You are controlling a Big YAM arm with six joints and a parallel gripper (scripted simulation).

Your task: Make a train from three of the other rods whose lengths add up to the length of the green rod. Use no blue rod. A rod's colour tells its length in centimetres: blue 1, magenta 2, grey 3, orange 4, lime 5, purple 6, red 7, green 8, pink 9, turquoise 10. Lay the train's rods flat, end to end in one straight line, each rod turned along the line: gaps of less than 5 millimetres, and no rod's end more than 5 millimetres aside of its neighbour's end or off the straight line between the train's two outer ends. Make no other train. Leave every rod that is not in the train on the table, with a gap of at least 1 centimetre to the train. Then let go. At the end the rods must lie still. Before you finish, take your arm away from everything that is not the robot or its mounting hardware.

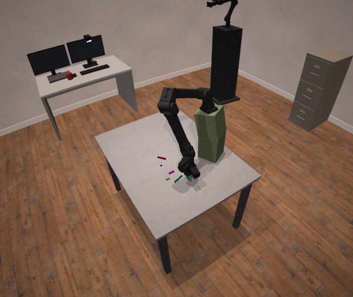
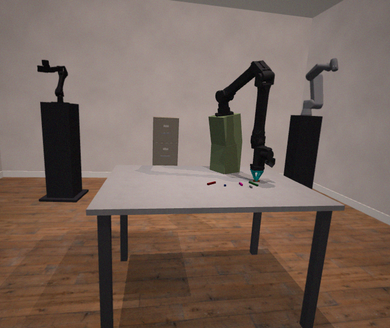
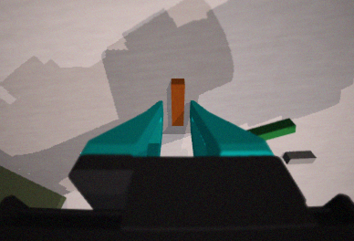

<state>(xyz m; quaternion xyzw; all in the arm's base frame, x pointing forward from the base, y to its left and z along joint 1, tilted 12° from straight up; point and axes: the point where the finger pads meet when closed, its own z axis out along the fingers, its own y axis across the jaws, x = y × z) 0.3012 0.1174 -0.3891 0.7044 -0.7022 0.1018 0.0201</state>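
My hand is 10 mm above the orange rod. From my hand the other things lie so: grey rod 140 mm ahead, 70 mm to the right, 10 mm below; then green rod 70 mm ahead, 40 mm to the right, 10 mm below; then small blue rod 220 mm to the right, 130 mm ahead, 10 mm below.
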